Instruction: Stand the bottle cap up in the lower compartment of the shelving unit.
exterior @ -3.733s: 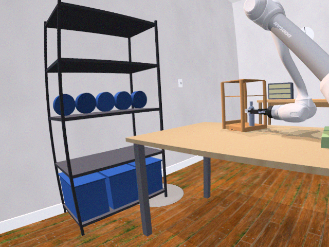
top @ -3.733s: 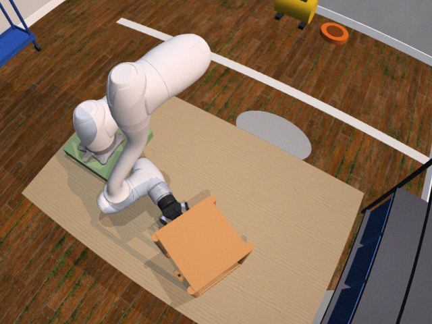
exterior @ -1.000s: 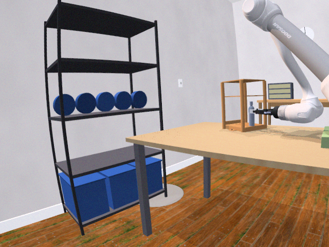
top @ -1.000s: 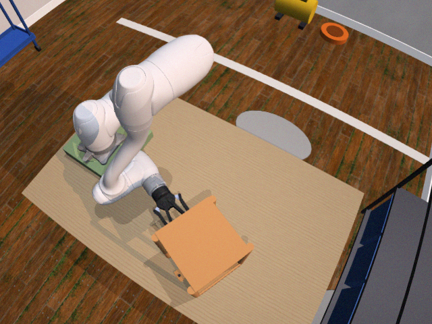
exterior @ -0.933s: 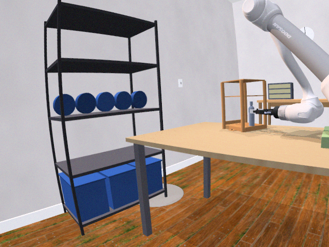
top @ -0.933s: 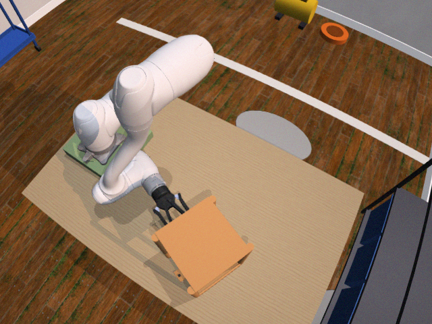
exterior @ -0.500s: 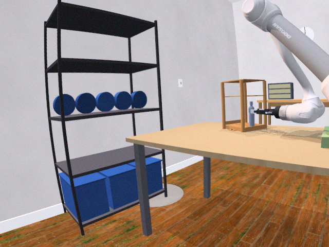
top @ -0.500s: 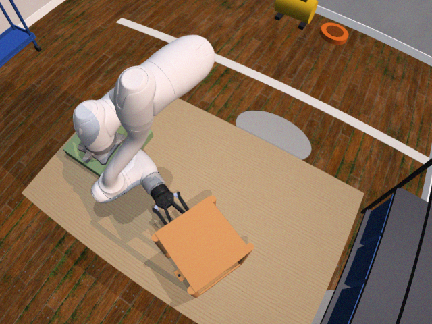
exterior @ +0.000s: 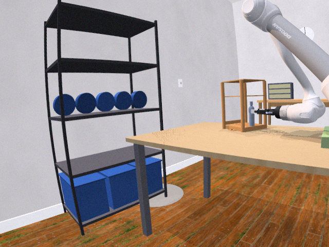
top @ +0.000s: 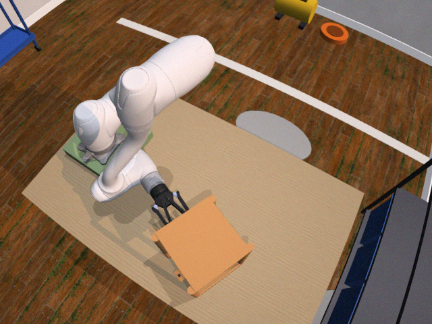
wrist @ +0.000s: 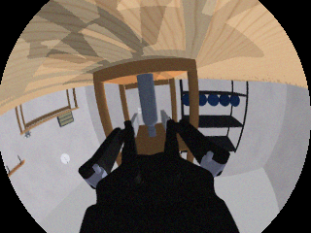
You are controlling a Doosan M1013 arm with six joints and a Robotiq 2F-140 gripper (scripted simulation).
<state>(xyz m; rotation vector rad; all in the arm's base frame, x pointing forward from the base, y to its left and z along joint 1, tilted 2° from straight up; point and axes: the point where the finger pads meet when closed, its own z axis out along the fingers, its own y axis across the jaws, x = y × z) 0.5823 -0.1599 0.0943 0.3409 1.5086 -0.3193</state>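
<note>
Right now my hand is 5 cm short of the grey-blue bottle, 2 cm to the left of it and 1 cm below it. The rest, counted from my hand: wooden shelving unit (12 cm ahead, 5 cm to the right, 4 cm above).
</note>
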